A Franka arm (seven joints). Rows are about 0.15 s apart.
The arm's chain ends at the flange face. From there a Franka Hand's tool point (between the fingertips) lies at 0.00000 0.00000 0.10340 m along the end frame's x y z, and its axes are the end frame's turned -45 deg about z.
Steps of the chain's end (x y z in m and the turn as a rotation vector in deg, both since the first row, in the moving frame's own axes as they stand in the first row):
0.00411 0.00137 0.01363 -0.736 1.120 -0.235
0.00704 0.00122 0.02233 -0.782 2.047 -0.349
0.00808 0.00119 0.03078 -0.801 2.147 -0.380
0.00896 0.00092 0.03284 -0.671 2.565 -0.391
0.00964 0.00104 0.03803 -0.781 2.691 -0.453
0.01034 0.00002 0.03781 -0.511 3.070 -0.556
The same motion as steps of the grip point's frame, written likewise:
0.00243 0.00624 0.01360 -1.312 0.272 -0.235
0.00574 0.00944 0.02225 -2.000 0.894 -0.349
0.00660 0.01031 0.03070 -2.085 0.952 -0.380
0.00812 0.01111 0.03273 -2.288 1.339 -0.391
0.00853 0.01197 0.03791 -2.455 1.351 -0.453
0.01058 0.01188 0.03766 -2.532 1.809 -0.556

